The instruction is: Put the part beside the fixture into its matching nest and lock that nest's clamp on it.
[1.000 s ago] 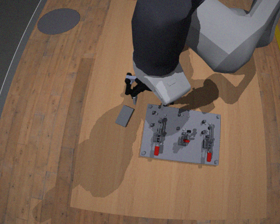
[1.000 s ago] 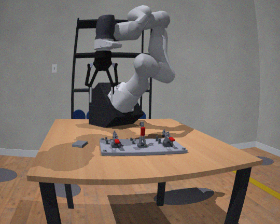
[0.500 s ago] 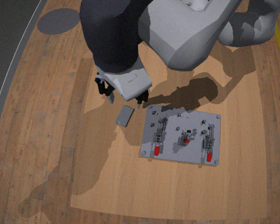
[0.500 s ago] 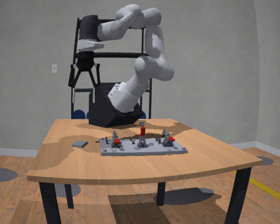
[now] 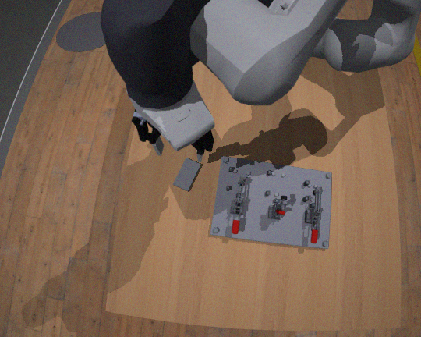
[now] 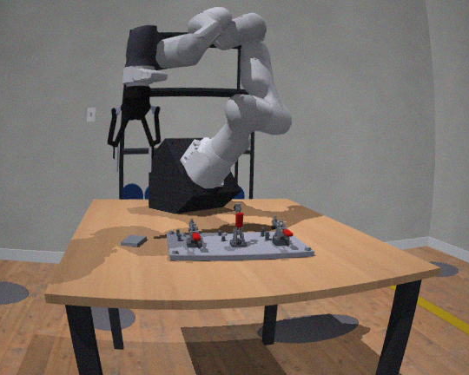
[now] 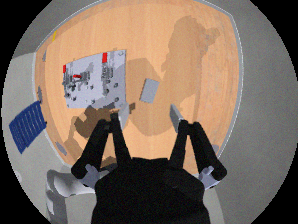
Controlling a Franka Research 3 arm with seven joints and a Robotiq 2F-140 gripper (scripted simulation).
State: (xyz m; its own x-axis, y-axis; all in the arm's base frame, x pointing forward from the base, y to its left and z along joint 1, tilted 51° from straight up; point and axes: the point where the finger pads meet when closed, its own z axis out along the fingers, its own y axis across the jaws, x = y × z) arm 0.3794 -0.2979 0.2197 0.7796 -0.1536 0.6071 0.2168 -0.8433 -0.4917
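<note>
My hand is 21 cm above the grey part. Also, from my hand: grey fixture plate 27 cm to the left, 21 cm below, 3 cm behind.
</note>
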